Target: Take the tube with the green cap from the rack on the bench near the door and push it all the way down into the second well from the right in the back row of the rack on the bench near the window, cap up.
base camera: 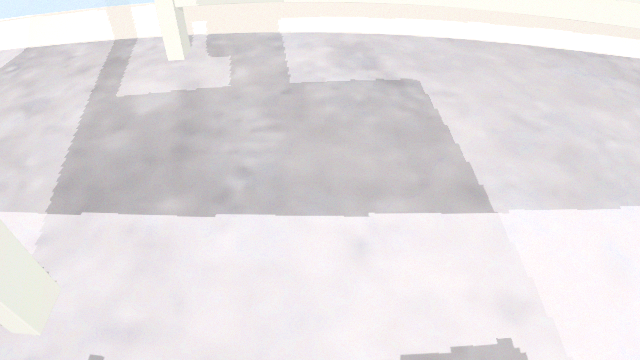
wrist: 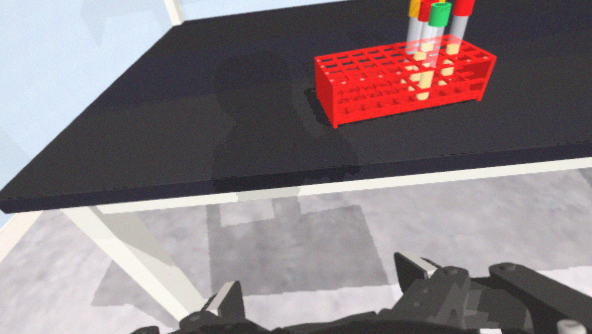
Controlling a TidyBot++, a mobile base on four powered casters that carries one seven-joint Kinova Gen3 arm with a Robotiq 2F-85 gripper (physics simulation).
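Places are measured from the arm's base along level axes (x up, y right, z ahead), in metres.
Pixels of known places: gripper, fingertip midpoint: (wrist: pixel 319 284).
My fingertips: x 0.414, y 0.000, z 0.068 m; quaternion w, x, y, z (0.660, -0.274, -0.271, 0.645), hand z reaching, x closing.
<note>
Ahead of a thing's pixels: the offset from my fingertips to its top centre. "spot": to the spot under its first point. Level surfaces: height alone.
A red rack {spot: dz +0.240, dx -0.017, dy +0.053 m} (wrist: pixel 327 95) stands on a dark bench top {dx -0.049 m} (wrist: pixel 150 145) in the upper right of the wrist view. The tube with the green cap {spot: dz +0.226, dx +0.062, dy +0.169 m} (wrist: pixel 439 15) stands upright in the rack's near side, right of its middle. Two red-capped tubes and at least one yellow-capped tube stand around and behind it, their caps partly cut off by the top of the view. My gripper (wrist: pixel 319 284) is open and empty, in front of the bench's front edge and apart from the rack. A second rack does not show in either view.
The bench's pale legs (wrist: pixel 135 255) (base camera: pixel 175 35) stand under its left end. Another pale post (base camera: pixel 25 280) shows at the left edge of the base camera view. The grey floor {dx -0.811 m} (base camera: pixel 320 280) carries shadows, with a pale wall strip beyond.
</note>
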